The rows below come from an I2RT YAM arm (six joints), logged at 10 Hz.
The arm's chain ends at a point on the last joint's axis. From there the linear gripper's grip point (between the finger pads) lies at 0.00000 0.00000 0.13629 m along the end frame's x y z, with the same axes.
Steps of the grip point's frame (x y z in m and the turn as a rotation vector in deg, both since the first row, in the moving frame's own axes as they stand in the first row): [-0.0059, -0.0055, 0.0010, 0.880, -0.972, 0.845]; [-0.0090, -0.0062, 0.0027, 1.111, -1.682, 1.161]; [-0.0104, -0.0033, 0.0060, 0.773, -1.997, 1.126]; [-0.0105, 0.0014, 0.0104, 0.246, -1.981, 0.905]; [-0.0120, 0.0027, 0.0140, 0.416, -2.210, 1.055]
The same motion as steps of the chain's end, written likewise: [-0.0036, -0.0034, 0.0010, 0.880, -0.972, 0.845]; [-0.0050, -0.0035, 0.0028, 1.111, -1.682, 1.161]; [-0.0057, -0.0014, 0.0061, 0.773, -1.997, 1.126]; [-0.0058, 0.0020, 0.0105, 0.246, -1.981, 0.905]; [-0.0068, 0.0037, 0.0141, 0.416, -2.210, 1.055]
